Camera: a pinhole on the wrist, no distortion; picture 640 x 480 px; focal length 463.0 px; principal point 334.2 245.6 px. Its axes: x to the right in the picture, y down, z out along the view. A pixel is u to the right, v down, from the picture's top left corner.
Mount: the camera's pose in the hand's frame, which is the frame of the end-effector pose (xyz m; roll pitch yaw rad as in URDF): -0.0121 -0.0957 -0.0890 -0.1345 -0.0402 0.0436
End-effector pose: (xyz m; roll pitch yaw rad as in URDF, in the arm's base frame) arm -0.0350 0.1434 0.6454 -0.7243 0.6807 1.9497
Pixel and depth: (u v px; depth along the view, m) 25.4 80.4 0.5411
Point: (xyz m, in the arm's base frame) -0.1597 0.1039 1.2763
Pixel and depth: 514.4 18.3 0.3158
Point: -0.1519 0.3995 0.8304
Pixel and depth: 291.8 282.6 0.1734
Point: -0.0555 0.1723 0.7457
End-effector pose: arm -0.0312 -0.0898 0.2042 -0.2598 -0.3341 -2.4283
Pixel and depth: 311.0 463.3 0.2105
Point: 0.0545 -0.0895 0.2817
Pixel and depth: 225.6 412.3 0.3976
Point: 0.2294 -0.0808 0.3963
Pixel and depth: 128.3 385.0 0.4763
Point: 0.3495 -0.0088 0.4217
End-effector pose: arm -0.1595 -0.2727 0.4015 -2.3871 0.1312 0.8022
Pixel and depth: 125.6 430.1 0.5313
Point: -0.4975 -0.4112 0.0323
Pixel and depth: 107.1 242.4 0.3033
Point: -0.4241 -0.2765 0.3193
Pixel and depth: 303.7 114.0 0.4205
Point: -0.4619 -0.0808 0.2698
